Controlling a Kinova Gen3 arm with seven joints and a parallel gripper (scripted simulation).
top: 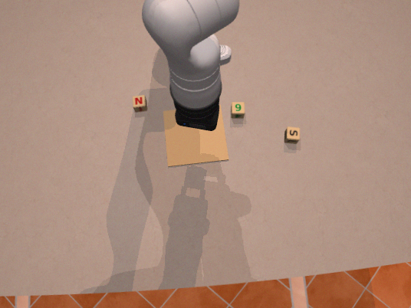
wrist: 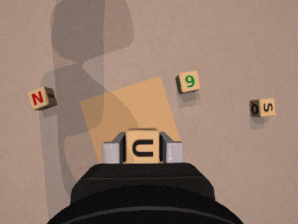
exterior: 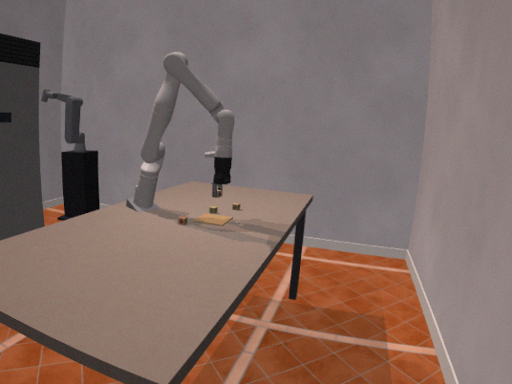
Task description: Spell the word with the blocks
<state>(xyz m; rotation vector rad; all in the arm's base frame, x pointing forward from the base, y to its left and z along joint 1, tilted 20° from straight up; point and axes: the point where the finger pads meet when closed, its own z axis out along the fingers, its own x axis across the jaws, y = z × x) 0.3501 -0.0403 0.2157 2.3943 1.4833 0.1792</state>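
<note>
Now: the mat 12 cm below my hand, 1 cm to the right of it and 1 cm behind it. The rest, counted from my hand: U block: right at my hand; then N block: 12 cm to the right, 12 cm behind, 11 cm below; then green 9 block: 11 cm below, 10 cm to the left, 4 cm behind.
</note>
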